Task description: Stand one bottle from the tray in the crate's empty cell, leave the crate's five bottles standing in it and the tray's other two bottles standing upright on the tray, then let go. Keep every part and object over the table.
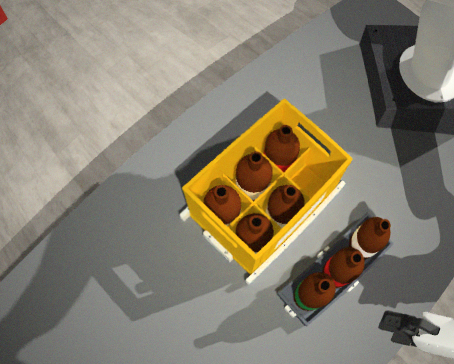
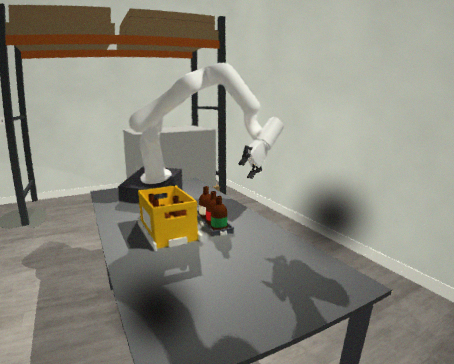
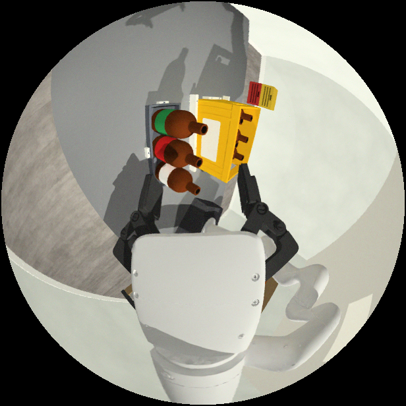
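The yellow crate (image 1: pixel 202 215) (image 2: pixel 175 230) (image 3: pixel 227 135) holds five upright brown bottles. Its empty cell (image 1: pixel 316 167) is at the end nearest the robot base, on the tray's side. The dark tray (image 1: pixel 370 264) (image 3: pixel 148 125) beside it holds three upright brown bottles in a row: green-labelled (image 1: pixel 318 291) (image 2: pixel 219 220) (image 3: pixel 175 123), red-labelled (image 1: pixel 346 266) (image 3: pixel 175 151) in the middle, and white-labelled (image 1: pixel 372 235) (image 3: pixel 177 179) nearest the base. My gripper (image 1: pixel 389 330) (image 2: pixel 247 170) (image 3: pixel 195 175) is open and empty, tilted, high above and to the side of the tray, apart from the bottles.
The robot's dark base block (image 1: pixel 372 75) (image 2: pixel 131 192) stands on the grey table (image 2: pixel 240 280) behind the crate. A shelf rack (image 2: pixel 222 105) with boxes stands behind the arm. White strips lie around the crate's foot, and small white blocks sit at the tray's sides.
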